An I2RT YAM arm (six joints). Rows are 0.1 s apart.
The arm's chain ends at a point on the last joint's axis. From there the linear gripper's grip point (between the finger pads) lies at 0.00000 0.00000 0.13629 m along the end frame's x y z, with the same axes.
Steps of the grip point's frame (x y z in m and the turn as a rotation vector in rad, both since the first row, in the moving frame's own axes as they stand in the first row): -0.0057 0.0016 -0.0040 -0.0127 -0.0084 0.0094; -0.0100 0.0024 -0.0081 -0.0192 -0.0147 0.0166; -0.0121 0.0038 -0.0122 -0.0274 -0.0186 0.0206; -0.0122 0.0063 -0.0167 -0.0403 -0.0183 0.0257; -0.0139 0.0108 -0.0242 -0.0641 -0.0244 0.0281; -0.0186 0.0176 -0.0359 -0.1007 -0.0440 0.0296
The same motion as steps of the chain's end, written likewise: -0.0045 -0.0001 -0.0040 -0.0127 -0.0084 0.0094; -0.0080 -0.0002 -0.0081 -0.0192 -0.0147 0.0166; -0.0095 0.0001 -0.0121 -0.0274 -0.0186 0.0206; -0.0096 0.0008 -0.0166 -0.0403 -0.0183 0.0257; -0.0105 0.0021 -0.0239 -0.0641 -0.0244 0.0281; -0.0124 0.0040 -0.0351 -0.1007 -0.0440 0.0296
